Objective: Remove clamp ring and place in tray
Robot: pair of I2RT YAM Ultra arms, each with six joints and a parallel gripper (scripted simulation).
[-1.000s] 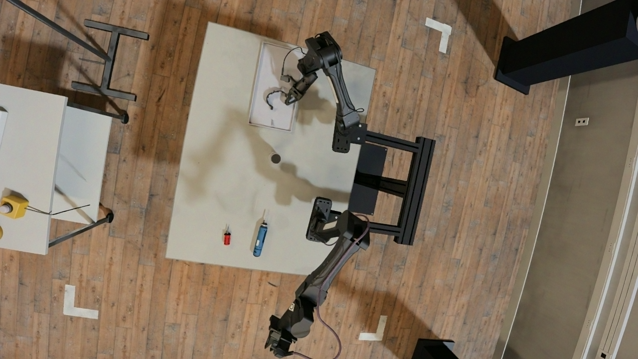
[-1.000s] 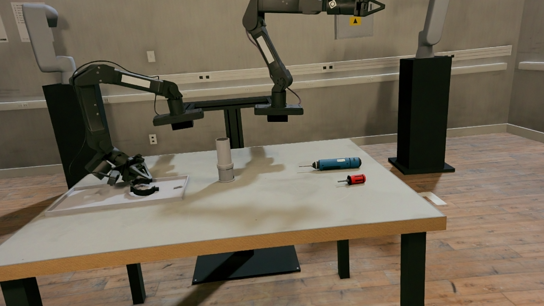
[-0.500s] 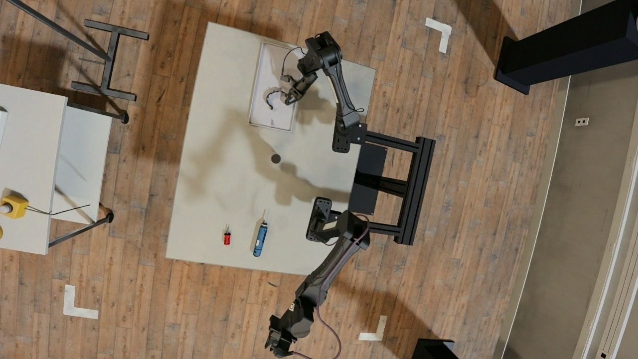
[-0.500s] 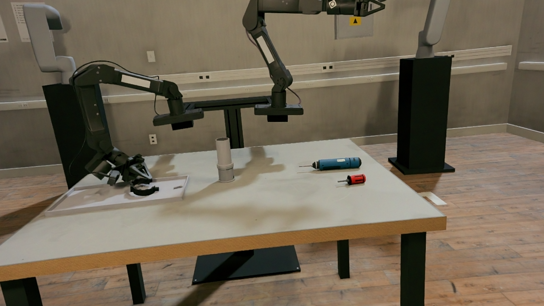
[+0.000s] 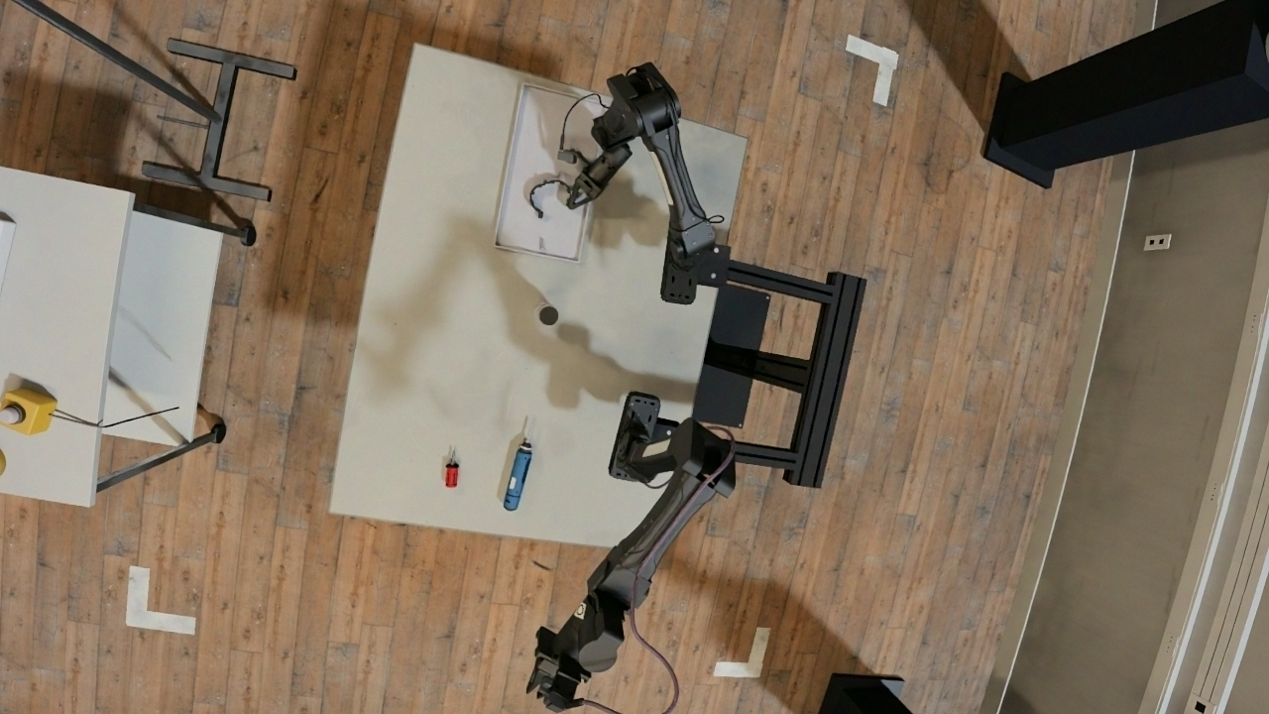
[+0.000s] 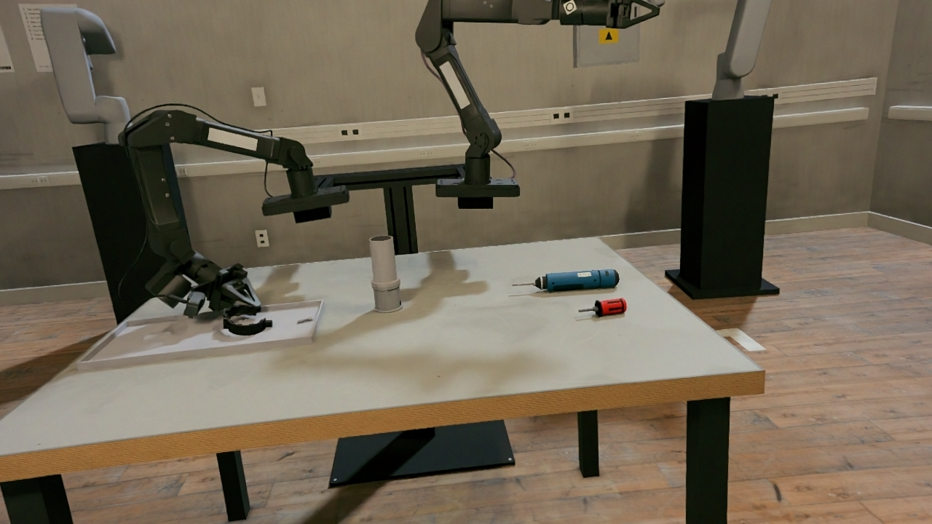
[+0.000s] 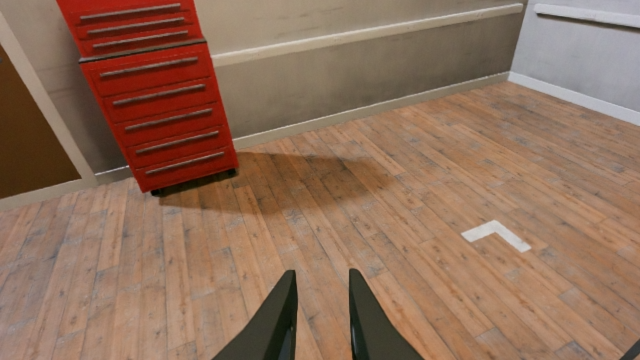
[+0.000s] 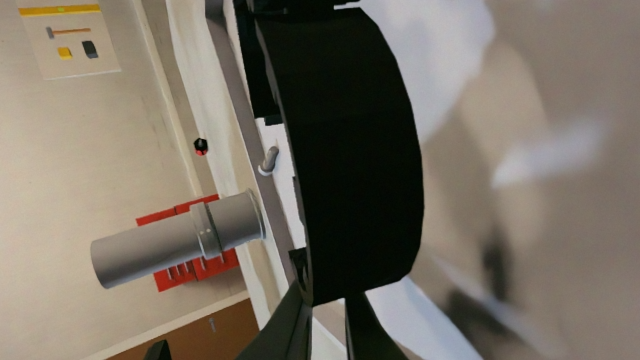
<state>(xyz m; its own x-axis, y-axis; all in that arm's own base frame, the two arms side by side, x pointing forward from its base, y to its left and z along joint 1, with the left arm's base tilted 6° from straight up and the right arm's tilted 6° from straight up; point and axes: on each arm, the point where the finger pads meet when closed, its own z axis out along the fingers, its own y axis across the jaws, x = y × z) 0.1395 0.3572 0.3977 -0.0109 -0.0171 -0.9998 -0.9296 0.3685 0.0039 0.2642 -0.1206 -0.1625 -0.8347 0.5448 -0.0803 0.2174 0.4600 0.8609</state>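
The black clamp ring lies 60 mm ahead of my right hand, 10 mm to the right of it and 10 mm below it. Also, from my right hand: white tray: 70 mm ahead, 60 mm to the right, 20 mm below; then small screw: 120 mm to the left, 50 mm ahead, 20 mm below; then grey joint module: 280 mm to the left, 10 mm behind.
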